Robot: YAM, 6 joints.
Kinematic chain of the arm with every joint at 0, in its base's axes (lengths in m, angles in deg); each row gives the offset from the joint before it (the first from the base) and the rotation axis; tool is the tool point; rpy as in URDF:
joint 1: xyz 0 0 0.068 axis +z
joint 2: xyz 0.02 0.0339 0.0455 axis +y
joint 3: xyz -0.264 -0.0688 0 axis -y
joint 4: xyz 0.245 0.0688 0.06 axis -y
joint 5: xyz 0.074 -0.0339 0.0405 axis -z
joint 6: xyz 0.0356 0 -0.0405 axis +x
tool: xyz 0 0 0 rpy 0 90 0
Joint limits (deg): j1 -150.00..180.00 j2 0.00..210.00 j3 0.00..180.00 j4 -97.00..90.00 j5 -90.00..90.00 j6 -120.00..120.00
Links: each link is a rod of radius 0.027 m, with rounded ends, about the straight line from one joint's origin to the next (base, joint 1, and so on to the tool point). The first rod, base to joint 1, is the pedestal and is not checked.
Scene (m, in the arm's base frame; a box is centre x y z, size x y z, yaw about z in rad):
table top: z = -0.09
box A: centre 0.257 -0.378 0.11 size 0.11 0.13 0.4 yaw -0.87
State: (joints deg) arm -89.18 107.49 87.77 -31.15 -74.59 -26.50
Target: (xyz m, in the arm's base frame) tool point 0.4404 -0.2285 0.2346
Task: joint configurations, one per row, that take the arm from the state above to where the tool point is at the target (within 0.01 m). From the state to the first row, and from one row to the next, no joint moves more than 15 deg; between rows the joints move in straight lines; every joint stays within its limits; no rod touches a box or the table.
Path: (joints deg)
1: -84.81 101.58 98.05 -16.54 -78.44 -24.69
2: -80.45 95.66 108.34 -1.94 -82.30 -22.88
3: -76.08 89.75 118.62 12.67 -86.15 -21.07
4: -71.72 83.83 128.91 27.28 -90.00 -19.26
5: -61.62 94.74 123.28 15.42 -85.35 -21.07
6: -51.52 105.65 117.65 3.57 -80.70 -22.88
7: -41.42 116.56 112.02 -8.28 -76.05 -24.69
8: -31.32 127.48 106.39 -20.13 -71.40 -26.50

